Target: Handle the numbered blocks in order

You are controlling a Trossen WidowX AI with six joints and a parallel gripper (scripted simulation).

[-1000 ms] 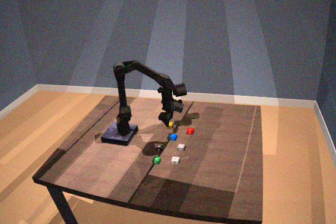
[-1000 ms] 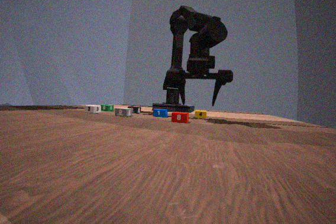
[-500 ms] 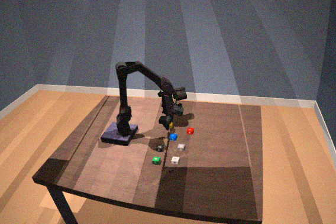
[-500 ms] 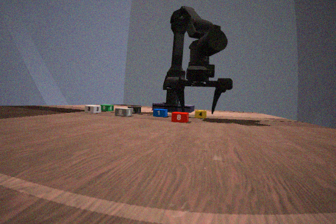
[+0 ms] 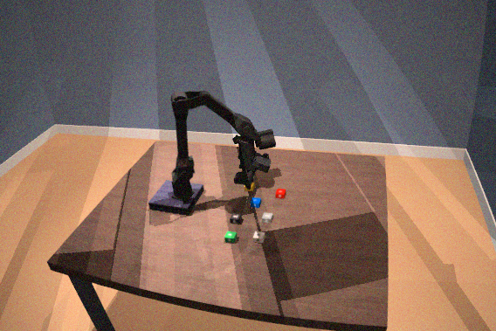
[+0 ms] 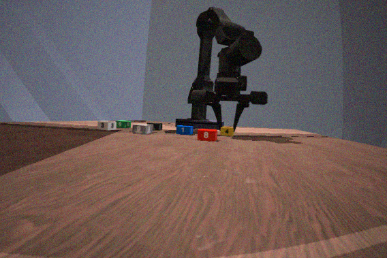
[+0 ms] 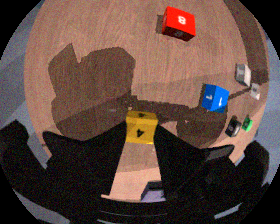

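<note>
The yellow block marked 4 lies right at my gripper tip. Round my gripper tip: red block marked 8 (13 cm ahead); dark block (20 cm to the right, 4 cm ahead); blue block marked 1 (9 cm to the right, 6 cm ahead).
</note>
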